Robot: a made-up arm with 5 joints.
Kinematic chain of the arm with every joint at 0, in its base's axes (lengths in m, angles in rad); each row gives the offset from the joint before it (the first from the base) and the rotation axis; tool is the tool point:
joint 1: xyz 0 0 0.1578 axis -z
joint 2: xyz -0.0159 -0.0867 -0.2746 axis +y
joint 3: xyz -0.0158 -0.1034 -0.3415 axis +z
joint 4: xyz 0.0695 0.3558 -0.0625 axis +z
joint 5: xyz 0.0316 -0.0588 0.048 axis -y
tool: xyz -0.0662 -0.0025 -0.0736
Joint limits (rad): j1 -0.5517..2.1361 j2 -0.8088..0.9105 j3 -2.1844..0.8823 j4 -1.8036..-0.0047 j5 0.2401..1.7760
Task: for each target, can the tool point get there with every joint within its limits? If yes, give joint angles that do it. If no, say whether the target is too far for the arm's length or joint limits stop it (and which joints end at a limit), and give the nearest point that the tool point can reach.
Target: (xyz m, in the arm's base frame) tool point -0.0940 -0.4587 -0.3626
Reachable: yes | joints 1.1363 -0.5551 -1.7144 -1.1721 1.6557
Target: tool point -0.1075 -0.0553 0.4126
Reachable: no: joint limits stop it (at a limit: joint 2, joint 3, joint 4, joint 5) | nearest point -0.4231 -0.2176 -0.1885 | short by 0.698 m
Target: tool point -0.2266 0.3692 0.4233
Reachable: no: joint limits stop it (at a limit: joint 2, joint 3, joint 4, joint 5) | nearest point -0.2911 0.4742 -0.1482 | short by 0.585 m
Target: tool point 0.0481 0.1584 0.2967
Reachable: no: joint limits stop it (at a limit: joint 2, joint 3, joint 4, joint 5) | nearest point 0.1382 0.4552 -0.1885 | short by 0.576 m
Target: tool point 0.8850 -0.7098 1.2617
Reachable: no: too far | nearest point 0.4759 -0.3817 -0.1591 | short by 1.515 m
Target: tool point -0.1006 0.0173 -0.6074
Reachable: yes | joints 0.5619 0.6088 -0.6863 -0.6974 1.1299
